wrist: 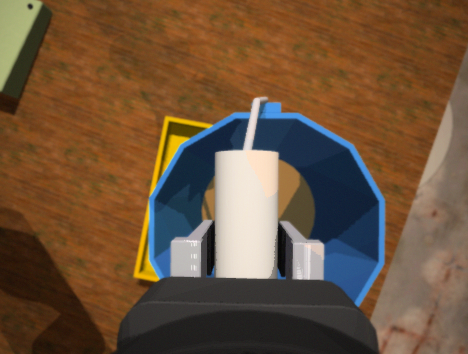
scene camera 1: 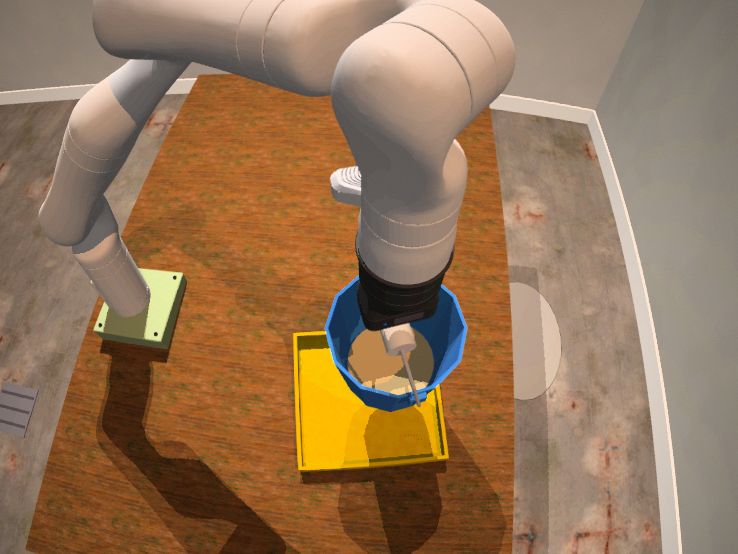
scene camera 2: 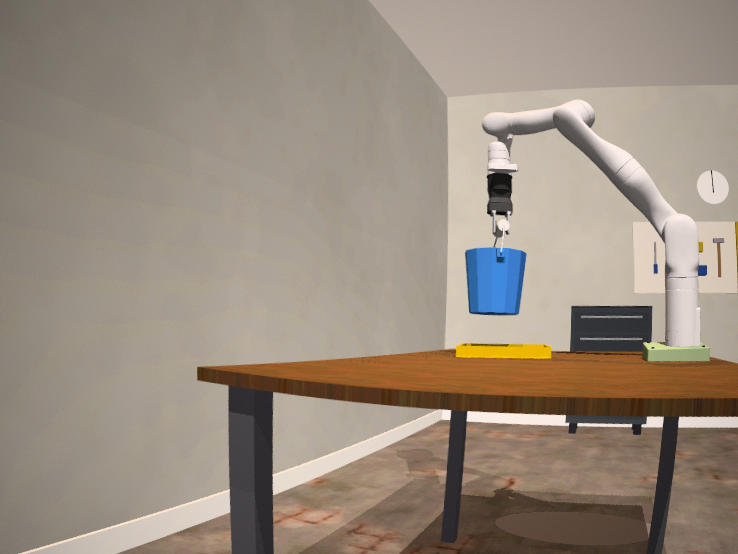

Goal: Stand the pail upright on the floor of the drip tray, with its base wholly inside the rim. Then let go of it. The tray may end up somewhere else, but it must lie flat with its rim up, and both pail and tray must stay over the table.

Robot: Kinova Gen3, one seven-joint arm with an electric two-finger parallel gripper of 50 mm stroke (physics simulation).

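Seen in the pictures: gripper, fingertip midpoint: [wrist: 245, 239] [scene camera 2: 501, 233]; arm's base, origin of the base link: [scene camera 1: 130, 298] [scene camera 2: 681, 344].
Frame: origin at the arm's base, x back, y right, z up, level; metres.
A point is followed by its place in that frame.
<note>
A blue pail [scene camera 1: 445, 345] {x -0.620, y 0.093, z 0.172 m} [scene camera 2: 495, 283] {x -0.526, y 0.030, z 0.162 m} [wrist: 345, 200] {x -0.610, y 0.062, z 0.197 m} hangs roughly upright in the air by its wire bail. Its pale cylindrical handle [scene camera 1: 400, 341] {x -0.546, y 0.163, z 0.343 m} [scene camera 2: 503, 226] {x -0.510, y 0.060, z 0.324 m} [wrist: 246, 175] {x -0.515, y 0.080, z 0.346 m} is between the fingers of my gripper [scene camera 2: 500, 223] {x -0.528, y 0.113, z 0.313 m} [wrist: 245, 239] {x -0.528, y 0.113, z 0.313 m}, which is shut on it. The yellow drip tray [scene camera 1: 297, 405] {x -0.391, y 0.163, z -0.008 m} [scene camera 2: 503, 351] {x -0.491, y 0.000, z -0.021 m} [wrist: 161, 150] {x -0.376, y 0.078, z -0.008 m} lies flat on the table, rim up. In scene camera 2 a gap shows between the pail's base and the tray below. In the wrist view the tray's left part shows beside the pail; the pail hides the rest.
The arm's green base plate [scene camera 1: 163, 304] {x -0.081, y 0.003, z -0.002 m} [scene camera 2: 676, 353] {x -0.024, y -0.078, z -0.019 m} [wrist: 20, 45] {x -0.098, y 0.003, z -0.003 m} stands on the wooden table [scene camera 1: 238, 387] {x -0.268, y 0.138, z -0.038 m} [scene camera 2: 357, 378] {x -0.551, y -0.731, z -0.038 m} [wrist: 350, 45] {x -0.600, y -0.205, z -0.038 m}, left of the tray in scene camera 1. The table's right edge runs near the tray's right side there. The arm hides part of the table behind the pail.
</note>
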